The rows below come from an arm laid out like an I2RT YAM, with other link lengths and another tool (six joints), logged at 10 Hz.
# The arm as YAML. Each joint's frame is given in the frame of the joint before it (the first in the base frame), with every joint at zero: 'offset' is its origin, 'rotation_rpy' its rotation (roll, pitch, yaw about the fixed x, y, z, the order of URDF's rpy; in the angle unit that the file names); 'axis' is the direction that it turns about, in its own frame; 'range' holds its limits. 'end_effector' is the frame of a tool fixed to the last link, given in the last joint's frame.
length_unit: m
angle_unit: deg
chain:
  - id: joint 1
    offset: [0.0, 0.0, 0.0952]
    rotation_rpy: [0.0, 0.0, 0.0]
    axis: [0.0, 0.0, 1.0]
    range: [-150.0, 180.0]
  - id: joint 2
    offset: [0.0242, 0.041, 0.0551]
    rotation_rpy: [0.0, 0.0, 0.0]
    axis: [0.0, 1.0, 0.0]
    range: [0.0, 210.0]
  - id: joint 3
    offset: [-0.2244, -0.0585, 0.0]
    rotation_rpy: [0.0, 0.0, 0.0]
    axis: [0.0, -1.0, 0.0]
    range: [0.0, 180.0]
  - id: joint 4
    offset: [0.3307, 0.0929, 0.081]
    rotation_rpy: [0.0, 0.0, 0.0]
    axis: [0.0, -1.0, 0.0]
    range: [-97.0, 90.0]
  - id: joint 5
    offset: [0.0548, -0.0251, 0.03]
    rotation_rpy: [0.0, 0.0, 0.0]
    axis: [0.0, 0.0, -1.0]
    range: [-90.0, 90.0]
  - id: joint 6
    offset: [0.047, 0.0, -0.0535]
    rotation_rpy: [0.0, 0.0, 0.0]
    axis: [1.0, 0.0, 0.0]
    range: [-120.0, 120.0]
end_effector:
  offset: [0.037, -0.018, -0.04]
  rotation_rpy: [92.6, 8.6, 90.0]
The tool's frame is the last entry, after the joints.
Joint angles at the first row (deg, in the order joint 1, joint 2, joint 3, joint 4, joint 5, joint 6):
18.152, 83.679, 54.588, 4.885, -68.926, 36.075
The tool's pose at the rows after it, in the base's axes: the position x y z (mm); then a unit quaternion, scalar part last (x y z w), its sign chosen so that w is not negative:
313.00, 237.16, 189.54, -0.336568, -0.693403, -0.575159, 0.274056
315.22, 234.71, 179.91, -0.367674, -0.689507, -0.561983, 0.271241
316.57, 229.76, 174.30, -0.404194, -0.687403, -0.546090, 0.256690
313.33, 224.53, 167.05, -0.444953, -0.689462, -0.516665, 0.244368
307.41, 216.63, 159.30, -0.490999, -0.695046, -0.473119, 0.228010
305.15, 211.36, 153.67, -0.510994, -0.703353, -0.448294, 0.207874
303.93, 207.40, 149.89, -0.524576, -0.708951, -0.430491, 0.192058
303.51, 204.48, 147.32, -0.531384, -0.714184, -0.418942, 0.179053
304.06, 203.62, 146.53, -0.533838, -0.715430, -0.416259, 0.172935
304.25, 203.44, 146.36, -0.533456, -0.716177, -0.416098, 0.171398
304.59, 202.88, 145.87, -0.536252, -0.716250, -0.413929, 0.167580
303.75, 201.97, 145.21, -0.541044, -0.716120, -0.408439, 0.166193
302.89, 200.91, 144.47, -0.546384, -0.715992, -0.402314, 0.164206
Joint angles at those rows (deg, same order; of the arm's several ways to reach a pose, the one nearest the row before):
17.584, 83.723, 54.566, 3.836, -68.007, 35.922
17.277, 84.861, 54.566, 2.065, -65.670, 35.921
16.820, 84.903, 54.565, -1.409, -62.018, 35.005
16.710, 84.902, 54.653, -7.181, -57.801, 33.037
16.600, 84.837, 54.894, -14.744, -52.490, 30.348
16.601, 84.837, 54.914, -18.304, -48.708, 28.098
16.600, 84.838, 54.915, -20.469, -45.867, 26.741
16.600, 84.837, 54.915, -21.759, -43.856, 25.583
16.601, 84.836, 54.915, -21.890, -43.047, 25.344
16.600, 84.837, 54.915, -21.890, -42.916, 25.190
16.600, 84.837, 54.916, -21.978, -42.326, 25.190
16.601, 84.838, 54.917, -22.589, -41.735, 25.191
16.600, 84.837, 54.916, -23.246, -41.037, 25.190

